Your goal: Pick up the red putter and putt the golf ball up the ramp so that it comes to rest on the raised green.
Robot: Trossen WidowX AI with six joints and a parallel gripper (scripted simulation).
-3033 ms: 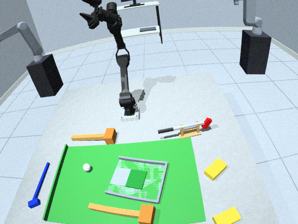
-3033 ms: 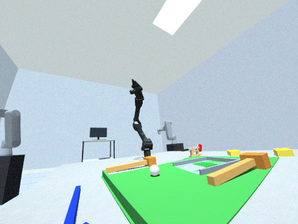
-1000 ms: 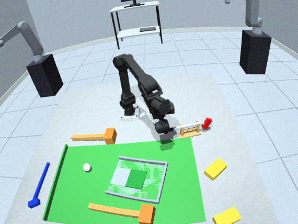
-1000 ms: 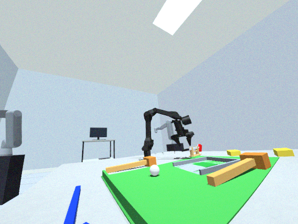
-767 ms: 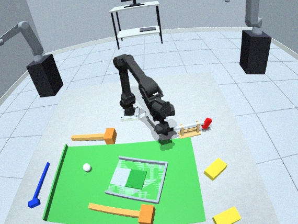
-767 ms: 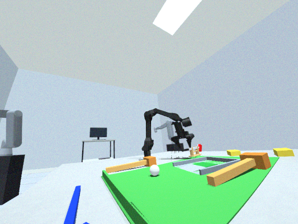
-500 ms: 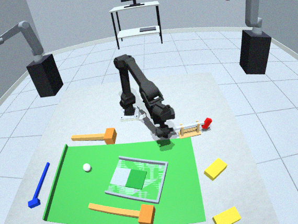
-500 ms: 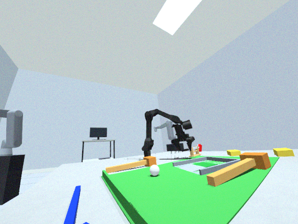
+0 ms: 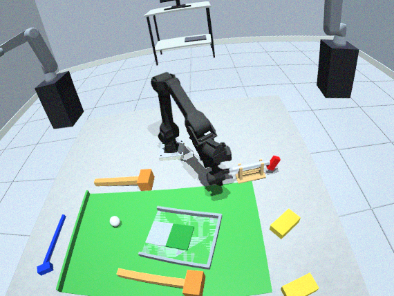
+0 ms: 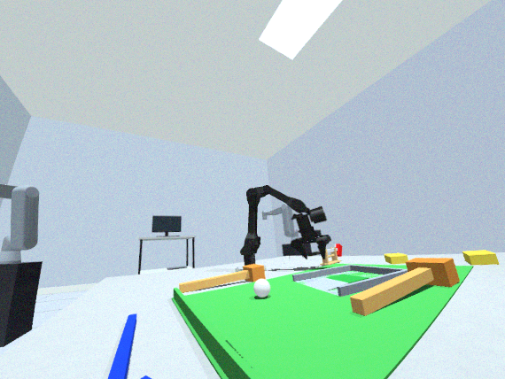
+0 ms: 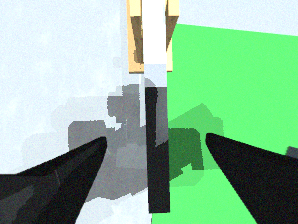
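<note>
My gripper tip is now 30 mm past the red putter, 110 mm to the right of it and 20 mm below it. Also, from my gripper tip: blue putter 360 mm ahead, 660 mm to the right, 20 mm below; white golf ball 220 mm ahead, 390 mm to the right, 10 mm below; wooden rack 30 mm behind, 130 mm to the left.
</note>
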